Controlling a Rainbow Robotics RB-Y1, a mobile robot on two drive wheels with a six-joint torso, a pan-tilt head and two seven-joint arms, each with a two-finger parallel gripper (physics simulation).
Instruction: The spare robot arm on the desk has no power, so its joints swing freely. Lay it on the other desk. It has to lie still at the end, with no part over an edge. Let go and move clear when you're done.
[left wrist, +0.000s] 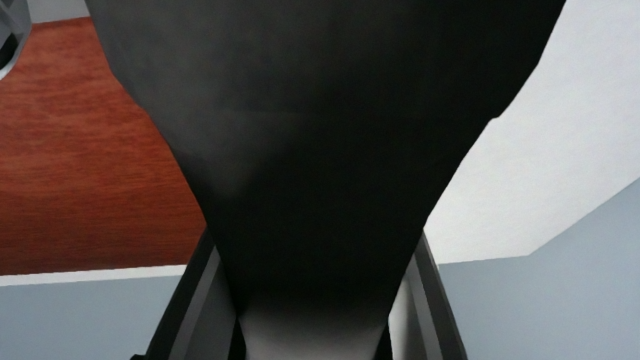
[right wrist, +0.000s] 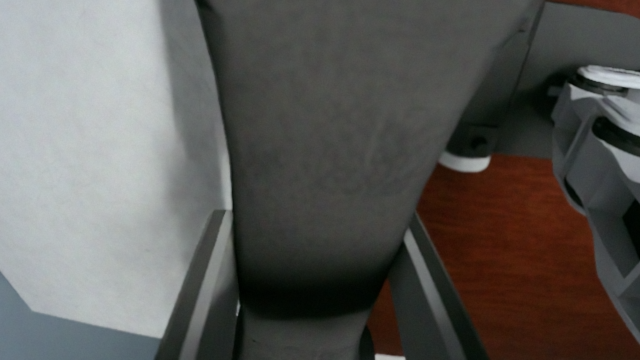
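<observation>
The spare robot arm shows as a wide dark link in the left wrist view and a grey link in the right wrist view. My left gripper is shut on one part of it, with a finger on each side. My right gripper is shut on another part, also with a finger on each side. A pale desk top lies beyond the arm, on the right in the left wrist view and on the left in the right wrist view. A soft shadow falls on it beside the link. The rest of the spare arm is hidden.
Red-brown wooden floor shows on the other side of the link in both views. Grey and white robot parts stand at the right of the right wrist view. A blue-grey surface lies past the desk top's edge.
</observation>
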